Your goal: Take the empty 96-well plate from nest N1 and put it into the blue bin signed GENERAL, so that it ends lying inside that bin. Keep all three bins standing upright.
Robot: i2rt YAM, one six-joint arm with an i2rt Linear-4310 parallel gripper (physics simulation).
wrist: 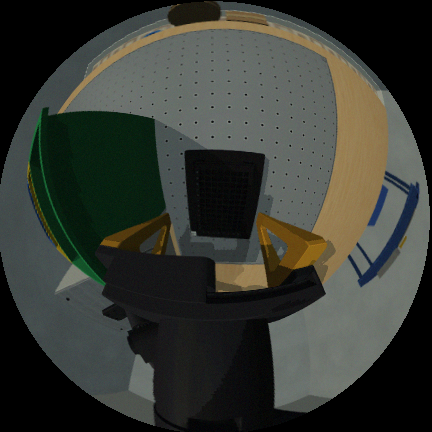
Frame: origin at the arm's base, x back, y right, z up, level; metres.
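Where they show: gripper, fingertip midpoint: (213, 217).
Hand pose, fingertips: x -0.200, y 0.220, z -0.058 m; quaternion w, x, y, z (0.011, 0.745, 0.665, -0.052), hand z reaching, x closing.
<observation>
After its pixels a point has its place.
A black multi-well plate (222, 196) @[z -0.124, x -0.195, y 0.227 m] lies flat on the grey perforated board, in the middle of the wrist view. Its dark wells show faintly; where it meets its nest is too dark to tell, and no nest label can be read. My gripper (213, 217) @[z -0.058, x -0.200, y 0.220 m] is open and empty. Its two orange fingers stand wide apart, above the plate's near end, one towards each side. The blue bin shows as a thin strip at the far left, behind the yellow and green bins; its sign does not show.
The green bin (107, 155) @[z -0.042, x -0.289, y 0.124 m] stands tall close to the left of the plate and the left finger. A thin strip of the yellow bin shows beyond it. The perforated board (280, 85) @[z -0.149, x -0.381, y 0.339 m] has a wooden table edge (361, 135) @[z -0.162, x -0.348, y 0.590 m] on the right. A blue frame (403, 222) stands beyond the table.
</observation>
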